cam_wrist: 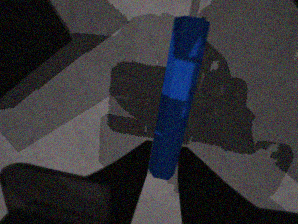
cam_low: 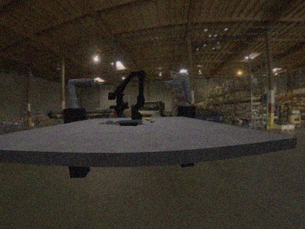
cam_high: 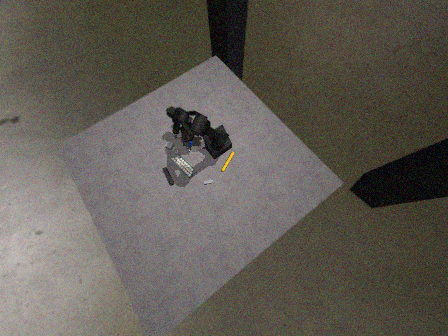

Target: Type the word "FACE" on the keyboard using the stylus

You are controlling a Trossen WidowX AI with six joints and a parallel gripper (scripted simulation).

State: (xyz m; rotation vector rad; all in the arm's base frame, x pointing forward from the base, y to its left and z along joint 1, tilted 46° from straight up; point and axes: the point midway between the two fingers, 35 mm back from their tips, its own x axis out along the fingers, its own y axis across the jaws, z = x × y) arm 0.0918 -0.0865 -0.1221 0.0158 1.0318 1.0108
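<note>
Right now my gripper tip is 5 cm short of the blue stylus and 4 cm to the right of it. Round my gripper tip: dark flat object (27 cm ahead, 9 cm to the left, 4 cm below); then light block (14 cm ahead, 7 cm to the right, 4 cm below).
</note>
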